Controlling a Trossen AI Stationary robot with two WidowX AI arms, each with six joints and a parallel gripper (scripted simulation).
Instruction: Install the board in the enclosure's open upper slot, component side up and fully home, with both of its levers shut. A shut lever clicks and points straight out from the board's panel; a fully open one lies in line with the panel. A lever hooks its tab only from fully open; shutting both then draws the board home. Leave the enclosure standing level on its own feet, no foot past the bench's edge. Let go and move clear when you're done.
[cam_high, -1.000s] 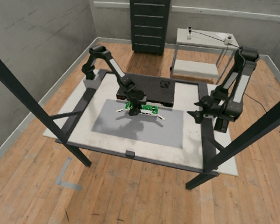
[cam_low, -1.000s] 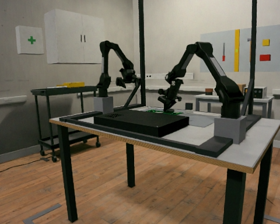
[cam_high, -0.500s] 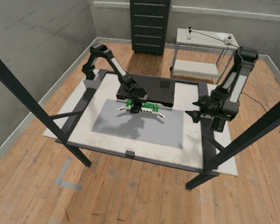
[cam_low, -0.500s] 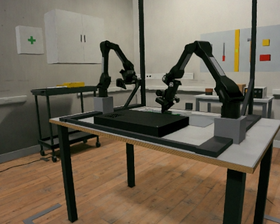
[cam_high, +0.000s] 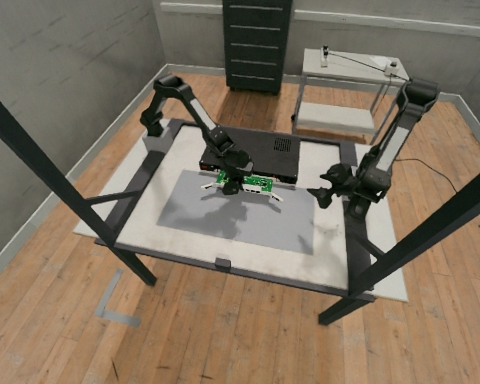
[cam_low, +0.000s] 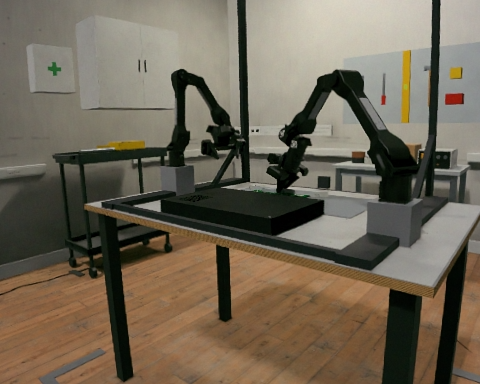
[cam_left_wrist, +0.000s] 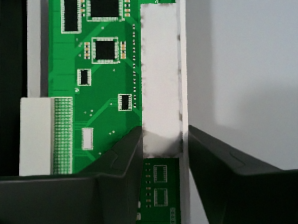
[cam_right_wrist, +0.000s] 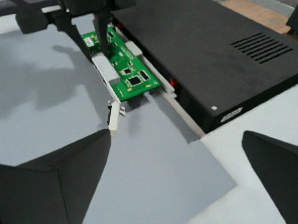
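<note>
My left hand is 80 mm above the grey mat, 70 mm past it and 20 mm to the left of it. Round my left hand: dark frame rail (410 mm ahead, 60 mm below, 40 mm to the left); black enclosure (200 mm ahead, 40 mm below, 10 mm to the left); green board (30 mm below, 10 mm to the right).
</note>
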